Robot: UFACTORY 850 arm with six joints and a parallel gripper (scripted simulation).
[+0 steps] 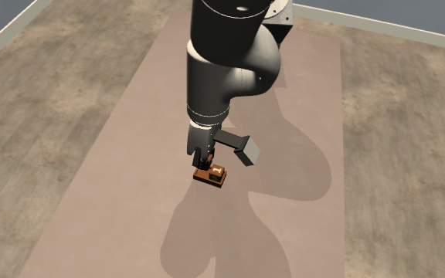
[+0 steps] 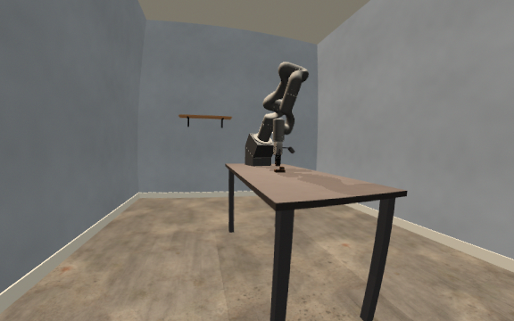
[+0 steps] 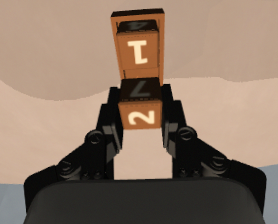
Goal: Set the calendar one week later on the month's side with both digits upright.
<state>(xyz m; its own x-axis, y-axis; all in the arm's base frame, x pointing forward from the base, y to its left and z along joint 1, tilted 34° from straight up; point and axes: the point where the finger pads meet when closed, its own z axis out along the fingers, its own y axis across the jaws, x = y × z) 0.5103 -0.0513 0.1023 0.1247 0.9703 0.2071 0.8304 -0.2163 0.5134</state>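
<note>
The wooden cube lies 2 cm below my hand. The rest, counted from my hand: wooden tray (7 cm below, 2 cm to the left).
</note>
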